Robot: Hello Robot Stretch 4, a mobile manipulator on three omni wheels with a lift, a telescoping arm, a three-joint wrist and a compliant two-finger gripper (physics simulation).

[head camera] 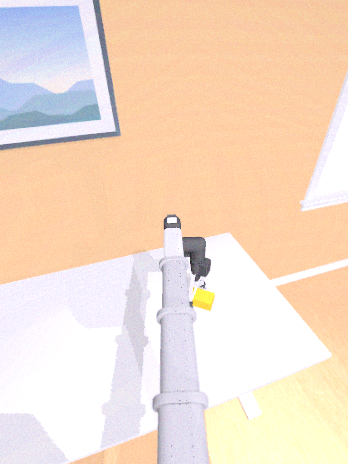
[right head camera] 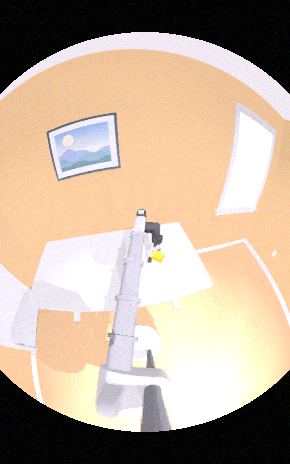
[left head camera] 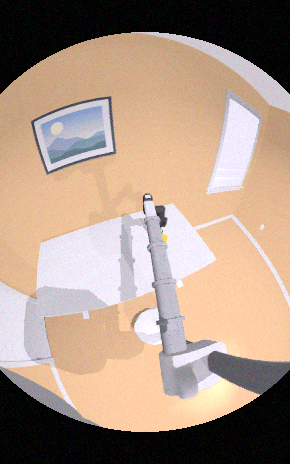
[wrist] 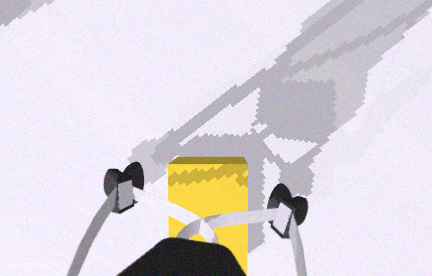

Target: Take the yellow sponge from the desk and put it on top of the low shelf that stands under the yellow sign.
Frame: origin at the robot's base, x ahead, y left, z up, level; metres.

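Seen in the pictures: gripper, fingertip midpoint: [head camera: 196, 299] [right head camera: 153, 256] [wrist: 206, 189]; robot's base, origin of the base link: [right head camera: 140, 341] [left head camera: 153, 325].
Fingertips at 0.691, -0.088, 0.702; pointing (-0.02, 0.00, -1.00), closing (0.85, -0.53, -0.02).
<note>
Offsets run from my fingertips to a thing's top centre, as dx, dy, dz. "*": to the spot under its first point. Level surfaces: height alone.
The yellow sponge {-0.006, -0.021, +0.035} [head camera: 204, 300] [left head camera: 164, 238] [right head camera: 158, 256] [wrist: 207, 172] lies on the white desk {dz -0.010} [head camera: 265, 320] [left head camera: 187, 250] [right head camera: 187, 270] [wrist: 75, 75], near its right end. My gripper [head camera: 197, 294] [right head camera: 154, 254] [wrist: 206, 189] is open above the sponge. In the wrist view one fingertip is left of the sponge and the other right of it, with a gap on both sides. The sponge's near end is hidden by the black gripper body. In the left head view the arm hides most of the gripper. The low shelf and the yellow sign do not show.
My extended arm [head camera: 180, 345] [left head camera: 162, 270] [right head camera: 129, 285] reaches over the desk. A wall with a framed picture [head camera: 45, 65] [left head camera: 75, 137] [right head camera: 85, 147] and a window {* +0.700, -1.082, +0.734} [left head camera: 235, 145] [right head camera: 250, 160] stands behind it. A white rounded object [left head camera: 145, 325] [right head camera: 147, 340] is on the floor before the desk.
</note>
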